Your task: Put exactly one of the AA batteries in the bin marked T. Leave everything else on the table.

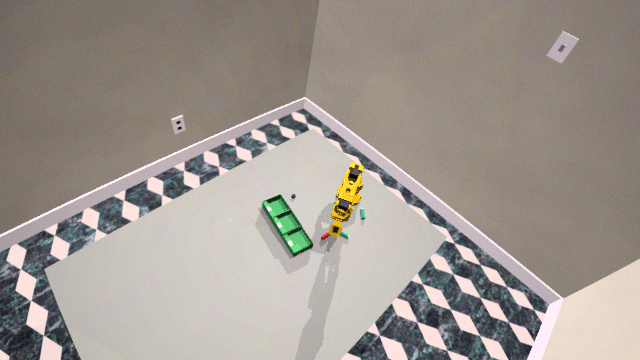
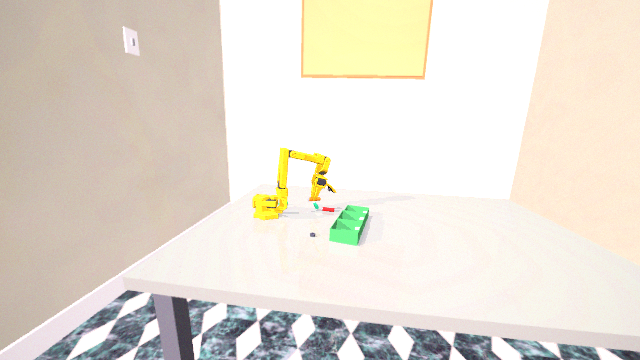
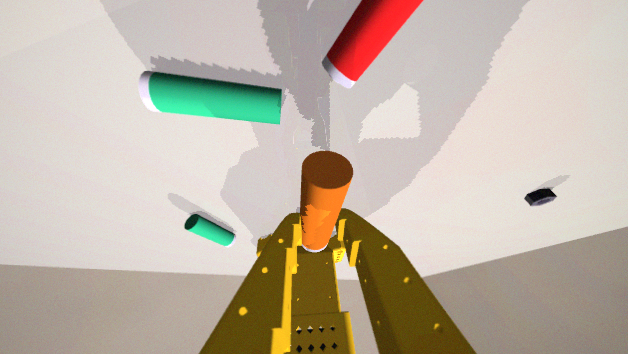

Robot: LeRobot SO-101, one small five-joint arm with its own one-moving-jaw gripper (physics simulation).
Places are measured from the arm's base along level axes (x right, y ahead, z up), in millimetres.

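Pixels of known places: end effector, tool point: [image 2: 312, 198] [image 3: 301, 224]; arm's base, origin of the base link: [image 2: 273, 214].
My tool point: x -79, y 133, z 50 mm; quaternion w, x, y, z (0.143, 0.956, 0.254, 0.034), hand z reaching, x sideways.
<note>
Ahead of a thing's pixels: the offset from my tool point to its top centre. Level surfaces: height alone.
My gripper [image 2: 315, 195] [image 3: 320, 216] is shut on an orange battery {dx +4, dy +7, dz +5 mm} [image 2: 314, 199] [image 3: 326, 200], its jaws pressing on both sides near the white end. It holds the battery above the table. A red battery {dx -1, dy +62, dz -36 mm} [image 1: 325, 236] [image 2: 328, 209] [image 3: 367, 42] and a green battery {dx -41, dy +9, dz -36 mm} [image 1: 345, 234] [image 2: 316, 205] [image 3: 215, 102] lie beyond it on the table. A shorter-looking green battery {dx -25, dy -131, dz -36 mm} [image 1: 362, 214] [image 3: 210, 230] lies nearer the arm's base. The green three-bin tray {dx +130, dy +157, dz -11 mm} [image 1: 278, 227] [image 2: 344, 236] stands beside the red battery. I cannot read letters on its bins.
A small black nut {dx +224, dy +39, dz -42 mm} [image 1: 293, 196] [image 2: 312, 234] [image 3: 540, 197] lies on the table {dz -50 mm} [image 1: 175, 280] [image 2: 425, 280] near one end of the tray. The tray has raised walls and two dividers. Walls stand beyond the table.
</note>
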